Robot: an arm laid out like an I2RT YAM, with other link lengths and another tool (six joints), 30 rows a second.
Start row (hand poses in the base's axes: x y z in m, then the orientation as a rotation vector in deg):
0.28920, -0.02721, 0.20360, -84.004, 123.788, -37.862
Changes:
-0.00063, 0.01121, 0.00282, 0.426, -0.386, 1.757
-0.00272, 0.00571, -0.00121, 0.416, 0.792, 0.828
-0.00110, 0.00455, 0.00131, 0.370, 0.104, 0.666
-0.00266, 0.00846, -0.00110, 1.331, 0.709, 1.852
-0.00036, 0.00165, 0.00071, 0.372, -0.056, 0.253
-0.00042, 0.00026, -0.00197, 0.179, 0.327, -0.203
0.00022, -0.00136, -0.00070, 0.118, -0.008, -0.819
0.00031, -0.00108, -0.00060, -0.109, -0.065, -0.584
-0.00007, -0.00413, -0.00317, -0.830, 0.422, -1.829
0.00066, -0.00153, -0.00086, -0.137, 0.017, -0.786
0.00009, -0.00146, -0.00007, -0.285, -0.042, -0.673
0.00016, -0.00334, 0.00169, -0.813, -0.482, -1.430
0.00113, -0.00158, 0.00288, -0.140, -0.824, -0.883
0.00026, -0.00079, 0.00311, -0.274, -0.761, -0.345
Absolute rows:
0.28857, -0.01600, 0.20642, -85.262, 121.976, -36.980
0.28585, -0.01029, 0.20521, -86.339, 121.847, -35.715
0.28475, -0.00574, 0.20652, -86.853, 121.339, -34.989
0.28209, 0.00272, 0.20542, -88.349, 120.215, -32.358
0.28173, 0.00437, 0.20613, -88.355, 119.940, -31.885
0.28131, 0.00463, 0.20416, -88.251, 120.357, -31.539
0.28153, 0.00327, 0.20346, -87.385, 121.066, -31.700
0.28184, 0.00219, 0.20286, -86.835, 121.530, -32.072
0.28177, -0.00194, 0.19969, -85.722, 123.455, -33.395
0.28243, -0.00347, 0.19883, -85.020, 124.150, -33.813
0.28252, -0.00493, 0.19876, -84.467, 124.702, -34.401
0.28268, -0.00827, 0.20045, -83.146, 125.564, -36.135
0.28381, -0.00985, 0.20333, -81.814, 125.687, -37.086
0.28407, -0.01064, 0.20644, -81.128, 125.389, -37.967

